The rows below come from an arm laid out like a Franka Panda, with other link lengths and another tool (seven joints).
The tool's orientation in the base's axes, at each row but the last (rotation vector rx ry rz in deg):
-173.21, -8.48, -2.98
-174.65, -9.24, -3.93
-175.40, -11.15, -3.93
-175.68, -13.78, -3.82
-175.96, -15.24, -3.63
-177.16, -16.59, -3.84
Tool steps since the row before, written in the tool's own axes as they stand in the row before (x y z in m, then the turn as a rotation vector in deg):
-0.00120, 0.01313, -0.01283, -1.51, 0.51, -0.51
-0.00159, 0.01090, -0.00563, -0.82, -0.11, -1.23
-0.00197, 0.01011, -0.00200, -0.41, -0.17, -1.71
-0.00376, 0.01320, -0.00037, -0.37, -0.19, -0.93
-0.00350, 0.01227, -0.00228, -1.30, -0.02, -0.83
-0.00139, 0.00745, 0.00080, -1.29, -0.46, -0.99
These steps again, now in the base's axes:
-0.00026, -0.01458, 0.01122, -1.47, -0.71, 0.39
-0.00064, -0.01147, 0.00459, -0.88, -0.09, 1.19
-0.00074, -0.01040, 0.00119, -0.50, -0.01, 1.70
-0.00165, -0.01362, -0.00063, -0.43, 0.07, 0.92
-0.00141, -0.01280, 0.00144, -1.31, -0.25, 0.77
0.00005, -0.00754, -0.00109, -1.39, 0.17, 0.94

